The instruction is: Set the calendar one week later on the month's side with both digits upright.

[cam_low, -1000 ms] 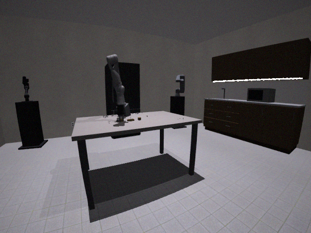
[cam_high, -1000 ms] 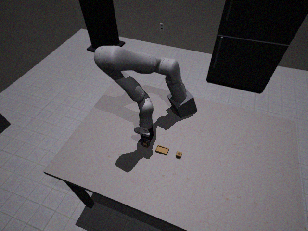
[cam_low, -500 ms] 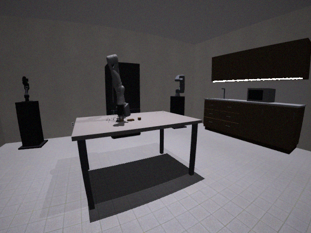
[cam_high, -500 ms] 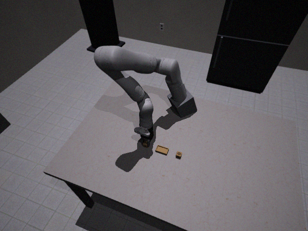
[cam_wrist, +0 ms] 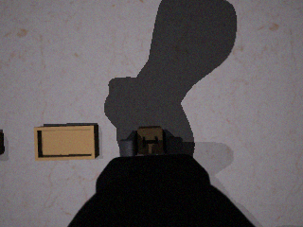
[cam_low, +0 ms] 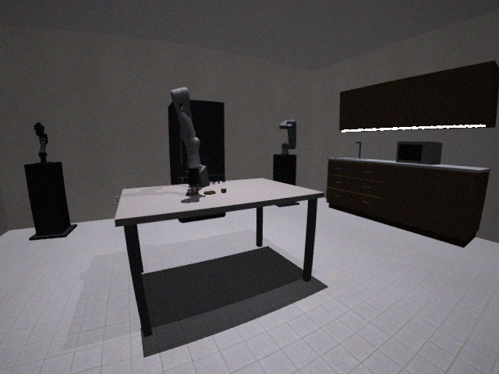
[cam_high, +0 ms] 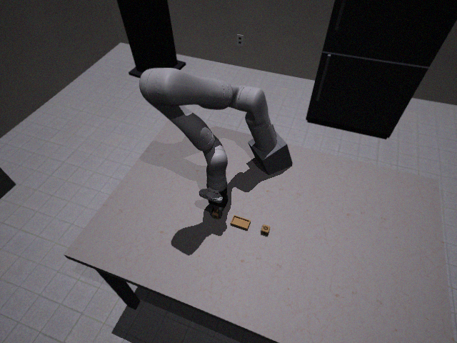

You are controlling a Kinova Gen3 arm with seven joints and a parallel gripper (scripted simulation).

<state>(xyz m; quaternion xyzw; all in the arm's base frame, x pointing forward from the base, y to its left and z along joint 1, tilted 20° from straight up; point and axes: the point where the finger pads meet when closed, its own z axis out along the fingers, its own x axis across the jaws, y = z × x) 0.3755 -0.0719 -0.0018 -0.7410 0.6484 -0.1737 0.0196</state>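
The wooden cube is 1 cm below my hand. The rest, counted from my hand: wooden tray (1 cm behind, 11 cm to the left, 2 cm below).
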